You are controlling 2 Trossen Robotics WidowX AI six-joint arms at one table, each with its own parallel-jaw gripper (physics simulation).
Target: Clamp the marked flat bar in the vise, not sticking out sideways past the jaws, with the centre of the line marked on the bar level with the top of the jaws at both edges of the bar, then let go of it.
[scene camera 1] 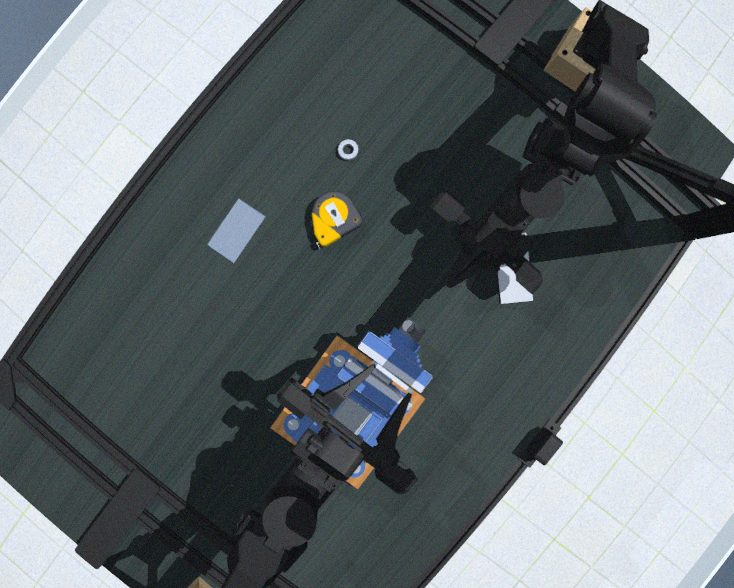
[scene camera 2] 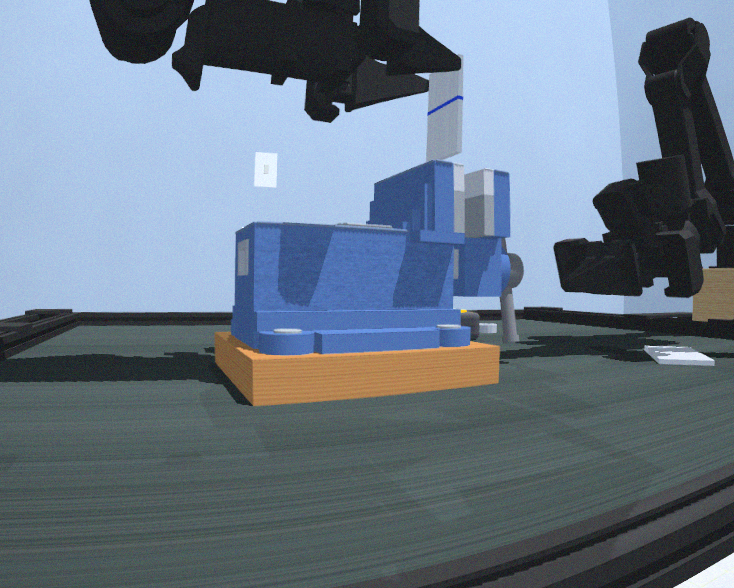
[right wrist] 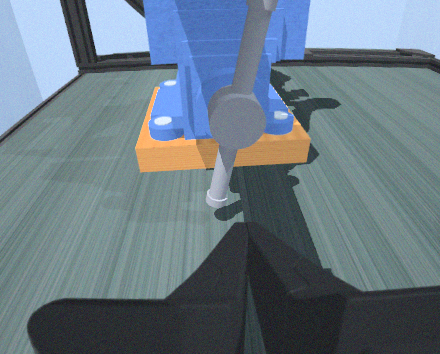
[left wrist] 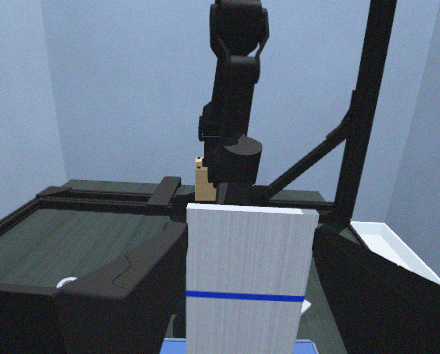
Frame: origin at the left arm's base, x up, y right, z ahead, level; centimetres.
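Seen in the pictures: left gripper, fingertip midpoint: [scene camera 1: 392, 378] [scene camera 2: 444, 76] [left wrist: 250, 235]; right gripper, fingertip midpoint: [scene camera 1: 448, 286] [scene camera 2: 567, 285] [right wrist: 245, 232]; right arm's base, origin of the base link: [scene camera 1: 599, 47].
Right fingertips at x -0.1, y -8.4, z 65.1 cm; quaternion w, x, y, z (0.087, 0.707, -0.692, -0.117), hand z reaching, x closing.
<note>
A point is followed by its place in that frame.
The flat bar [scene camera 2: 445, 131] @[x 12.7, y -6.6, z 50.6 cm] [left wrist: 245, 255] @[x 17.3, y -7.4, z 50.7 cm] is pale grey, upright, with a blue line across it. My left gripper [scene camera 2: 444, 73] @[x 18.2, y -7.2, z 50.9 cm] [left wrist: 250, 235] @[x 18.2, y -7.2, z 50.9 cm] is shut on its side edges near the top. The bar's lower end is just above the jaw tops of the blue vise [scene camera 2: 343, 269] @[x 0.8, y -2.4, z 40.8 cm] [scene camera 1: 403, 346] @[x 4.2, y -7.6, z 54.6 cm] [right wrist: 225, 70] @[x 3.5, y -7.4, z 55.4 cm] in scene camera 2; its exact place over the gap is unclear. The jaws stand slightly apart. My right gripper [right wrist: 245, 232] @[x -0.1, y -8.4, z 65.1 cm] [scene camera 1: 453, 283] @[x -0.1, y -8.4, z 65.1 cm] is shut and empty, in front of the vise's grey handle [right wrist: 251, 45] @[x 5.3, y -8.8, z 57.6 cm] [scene camera 2: 508, 318] @[x -3.0, y -6.7, z 56.9 cm], not touching it.
The vise stands on an orange wooden block [scene camera 2: 373, 376] @[x -5.7, y 2.0, z 41.5 cm] [right wrist: 175, 157] @[x -5.6, y -2.7, z 50.7 cm]. A yellow and grey tape measure [scene camera 1: 333, 214] @[x -3.2, y -27.4, z 61.8 cm], a pale ring [scene camera 1: 340, 150] @[x -5.8, y -33.6, z 69.8 cm] and a grey-blue rectangle [scene camera 1: 237, 230] @[x -6.7, y -36.9, z 50.5 cm] lie to the upper left. A white piece [scene camera 1: 514, 294] @[x -6.6, y 0.5, z 71.9 cm] lies near my right gripper.
</note>
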